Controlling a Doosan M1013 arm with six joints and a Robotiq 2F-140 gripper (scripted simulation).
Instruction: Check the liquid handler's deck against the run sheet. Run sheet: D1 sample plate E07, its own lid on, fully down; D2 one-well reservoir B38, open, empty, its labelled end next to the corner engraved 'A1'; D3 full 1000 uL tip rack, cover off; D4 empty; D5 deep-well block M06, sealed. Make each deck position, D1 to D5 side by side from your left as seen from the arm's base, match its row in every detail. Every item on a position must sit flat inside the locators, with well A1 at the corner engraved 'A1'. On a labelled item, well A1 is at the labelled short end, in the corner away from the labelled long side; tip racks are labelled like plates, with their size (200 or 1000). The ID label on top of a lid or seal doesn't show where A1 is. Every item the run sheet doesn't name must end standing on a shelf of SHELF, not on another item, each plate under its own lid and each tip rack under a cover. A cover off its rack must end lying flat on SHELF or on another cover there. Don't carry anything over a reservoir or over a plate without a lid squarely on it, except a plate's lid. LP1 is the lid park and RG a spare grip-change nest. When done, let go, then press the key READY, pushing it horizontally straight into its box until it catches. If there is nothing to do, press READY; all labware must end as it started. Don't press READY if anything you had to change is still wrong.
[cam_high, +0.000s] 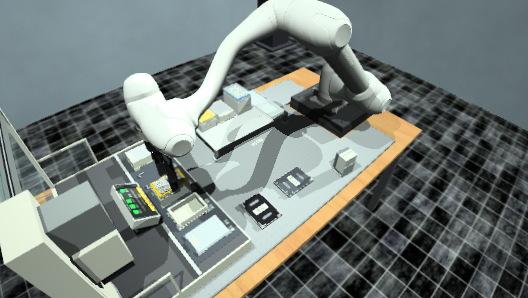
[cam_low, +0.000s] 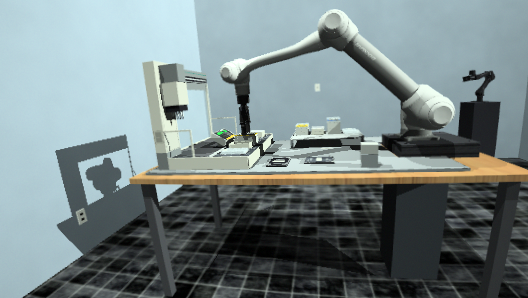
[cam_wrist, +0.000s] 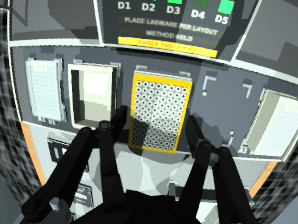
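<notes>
Now: hand 1 cm past the yellow-rimmed tip rack, 1 cm to the left of it and 4 cm above it. Round my hand: one-well reservoir (12 cm to the left, 8 cm below); handler's head (28 cm ahead, 29 cm to the left, 25 cm above); white deep-well block (25 cm to the right, 6 cm below).
</notes>
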